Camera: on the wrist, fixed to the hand. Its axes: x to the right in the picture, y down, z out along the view.
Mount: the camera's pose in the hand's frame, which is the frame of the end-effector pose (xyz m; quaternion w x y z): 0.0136 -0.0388 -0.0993 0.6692 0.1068 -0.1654 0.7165
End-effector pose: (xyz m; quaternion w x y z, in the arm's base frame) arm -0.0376 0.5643 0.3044 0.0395 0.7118 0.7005 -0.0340
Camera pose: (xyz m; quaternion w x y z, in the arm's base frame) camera -0.0769 0.5887 0.4014 0.0906 0.9768 -0.0514 -0.1870
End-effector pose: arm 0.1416 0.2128 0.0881 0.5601 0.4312 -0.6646 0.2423
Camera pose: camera 0.2275 0.2688 0.1202 0.0452 -0.0877 -0.8205 0.5631
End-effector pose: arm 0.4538 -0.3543 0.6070 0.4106 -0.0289 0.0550 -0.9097
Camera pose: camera 0.4062 -0.3314 0.5134 0.9388 -0.0865 -0.1076 -0.3157
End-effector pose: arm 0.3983 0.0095 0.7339 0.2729 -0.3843 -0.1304 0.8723
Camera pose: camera 0.4790 0.0508 0.6761 0.4229 0.1772 -0.2361 -0.8568
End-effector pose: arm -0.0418 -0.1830 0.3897 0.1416 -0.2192 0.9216 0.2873
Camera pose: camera -0.0481 -0.2748 0.4452 0.0648 0.5763 0.7811 0.2316
